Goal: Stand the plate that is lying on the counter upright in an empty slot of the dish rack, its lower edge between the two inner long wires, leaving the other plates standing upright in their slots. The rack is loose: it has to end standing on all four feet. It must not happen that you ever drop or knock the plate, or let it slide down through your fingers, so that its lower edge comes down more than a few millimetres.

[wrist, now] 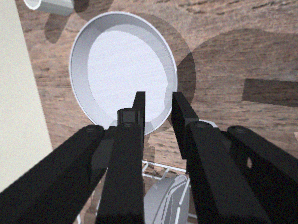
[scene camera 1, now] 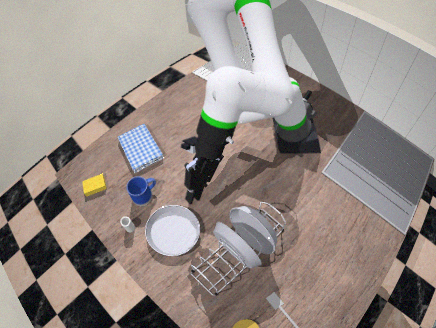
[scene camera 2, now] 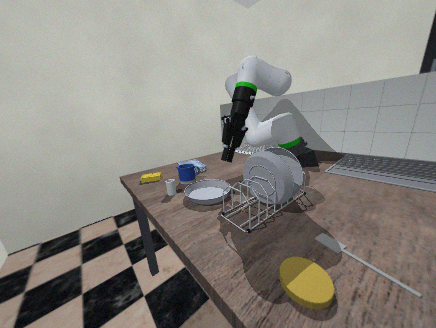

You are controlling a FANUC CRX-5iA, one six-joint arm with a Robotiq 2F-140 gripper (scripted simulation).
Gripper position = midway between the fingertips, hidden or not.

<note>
I see my gripper [scene camera 1: 192,199], a plate [scene camera 1: 170,230], a yellow disc [scene camera 2: 308,284], a plate [scene camera 2: 265,164] and a plate [scene camera 1: 257,224].
My gripper also shows in the wrist view [wrist: 158,105] and in scene camera 2 [scene camera 2: 226,161]. The wrist view does not show the yellow disc: it is out of frame.
</note>
